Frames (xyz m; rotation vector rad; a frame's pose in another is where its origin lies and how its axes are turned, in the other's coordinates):
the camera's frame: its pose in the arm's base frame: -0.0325 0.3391 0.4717 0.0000 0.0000 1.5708
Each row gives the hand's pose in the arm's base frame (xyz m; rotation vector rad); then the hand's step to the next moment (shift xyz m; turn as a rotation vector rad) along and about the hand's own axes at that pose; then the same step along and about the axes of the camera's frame.
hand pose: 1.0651 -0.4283 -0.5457 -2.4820 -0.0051 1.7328
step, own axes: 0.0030 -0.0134 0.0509 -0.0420 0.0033 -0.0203
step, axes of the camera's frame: 0.0182 0.0458 -0.0188 -0.0080 -0.0042 0.0459
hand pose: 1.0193 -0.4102 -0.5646 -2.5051 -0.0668 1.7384
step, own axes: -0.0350 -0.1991 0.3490 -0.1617 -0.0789 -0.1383
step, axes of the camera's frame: 0.2125 0.3358 -0.0687 0.0573 -0.0741 0.2067
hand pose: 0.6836 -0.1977 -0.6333 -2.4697 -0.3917 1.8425
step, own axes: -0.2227 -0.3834 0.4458 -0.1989 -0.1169 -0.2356
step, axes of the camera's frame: 0.2675 0.5501 0.1453 0.0976 -0.1496 0.2772
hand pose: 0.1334 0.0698 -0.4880 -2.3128 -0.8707 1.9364
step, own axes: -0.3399 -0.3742 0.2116 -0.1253 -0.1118 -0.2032
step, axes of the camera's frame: 0.1053 0.3738 0.3866 0.1125 -0.1285 0.2008
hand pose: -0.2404 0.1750 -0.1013 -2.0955 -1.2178 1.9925
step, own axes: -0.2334 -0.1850 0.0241 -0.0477 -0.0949 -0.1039
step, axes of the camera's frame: -0.0042 0.0907 0.2847 0.0924 -0.0445 0.1075
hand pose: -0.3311 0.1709 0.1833 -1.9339 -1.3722 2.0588
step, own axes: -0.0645 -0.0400 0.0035 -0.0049 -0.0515 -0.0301
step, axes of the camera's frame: -0.0120 0.0087 0.0745 0.0464 0.0022 0.0377
